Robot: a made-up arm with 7 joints.
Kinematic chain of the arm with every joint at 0, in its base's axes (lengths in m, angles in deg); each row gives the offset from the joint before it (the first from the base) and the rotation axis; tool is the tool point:
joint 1: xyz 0 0 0.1 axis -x
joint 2: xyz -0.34 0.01 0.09 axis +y
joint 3: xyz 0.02 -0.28 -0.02 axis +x
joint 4: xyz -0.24 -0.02 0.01 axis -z
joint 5: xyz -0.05 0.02 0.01 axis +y
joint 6: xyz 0 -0.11 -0.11 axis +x
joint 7: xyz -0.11 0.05 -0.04 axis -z
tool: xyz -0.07 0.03 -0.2
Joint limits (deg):
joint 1: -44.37..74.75
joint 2: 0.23..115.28
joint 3: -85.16..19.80
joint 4: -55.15..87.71
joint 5: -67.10..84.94
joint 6: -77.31..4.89
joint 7: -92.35..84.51
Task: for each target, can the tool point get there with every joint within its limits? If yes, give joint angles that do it. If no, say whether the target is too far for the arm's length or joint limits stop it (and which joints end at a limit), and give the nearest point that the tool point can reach.
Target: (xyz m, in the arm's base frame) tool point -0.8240 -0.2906 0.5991
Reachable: yes | joints 49.70 37.28 -5.28 -11.62 1.92 -28.86 -73.34
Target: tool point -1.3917 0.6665 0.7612
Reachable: no: too far | nearest point -0.9097 0.3695 0.5842 | short by 0.593 m
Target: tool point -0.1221 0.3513 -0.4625
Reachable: no: joint limits stop it (at a limit: joint 1, joint 2, joint 3, joint 4) | nearest point -0.3497 0.0207 -0.2760 | short by 0.443 m
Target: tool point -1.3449 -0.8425 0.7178
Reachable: no: too far | nearest point -0.9017 -0.5316 0.4898 | short by 0.587 m
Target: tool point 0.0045 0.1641 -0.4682
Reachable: no: joint limits stop it (at a limit: joint 1, joint 2, joint 3, joint 4) | nearest point -0.2872 -0.0430 -0.2796 | short by 0.404 m
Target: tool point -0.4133 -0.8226 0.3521
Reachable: yes | joints -27.66 97.58 -31.62 4.44 8.52 -54.93 18.31
